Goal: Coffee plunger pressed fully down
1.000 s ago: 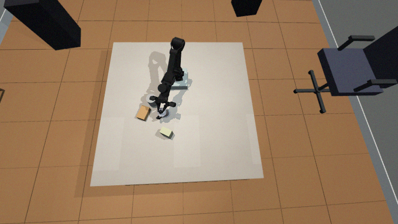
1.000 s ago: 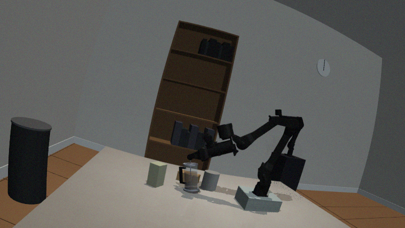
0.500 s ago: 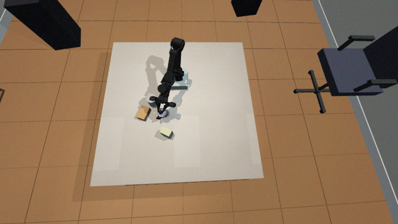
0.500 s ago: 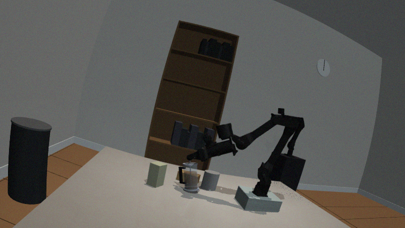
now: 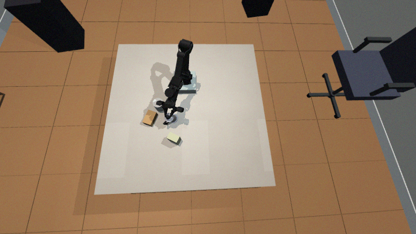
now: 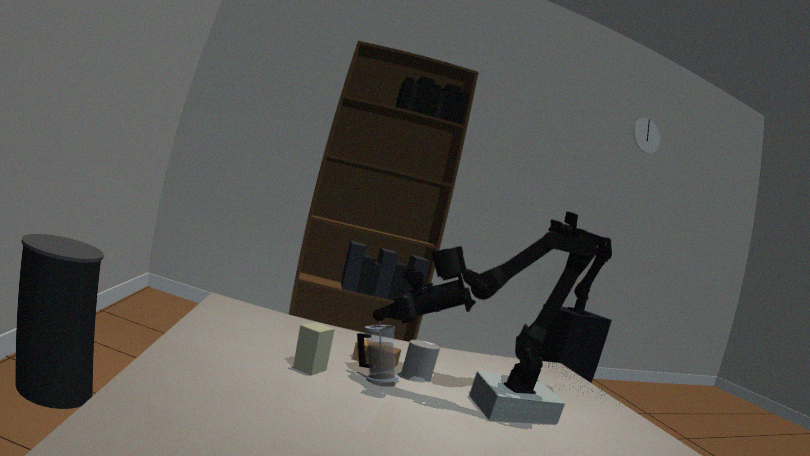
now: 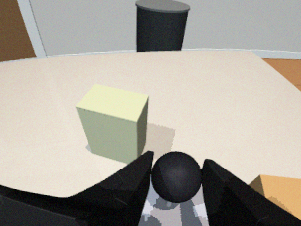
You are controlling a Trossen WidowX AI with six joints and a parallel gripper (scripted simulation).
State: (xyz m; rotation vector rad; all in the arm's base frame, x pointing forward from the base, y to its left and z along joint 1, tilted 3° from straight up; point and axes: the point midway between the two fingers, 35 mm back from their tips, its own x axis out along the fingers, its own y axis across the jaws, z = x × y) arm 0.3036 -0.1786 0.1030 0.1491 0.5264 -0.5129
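Now: the glass coffee press 2 cm behind my gripper tip and 9 cm below it. Also, from my gripper tip: orange box: 8 cm behind, 15 cm to the right, 14 cm below; then pale green box: 13 cm ahead, 1 cm to the left, 11 cm below.
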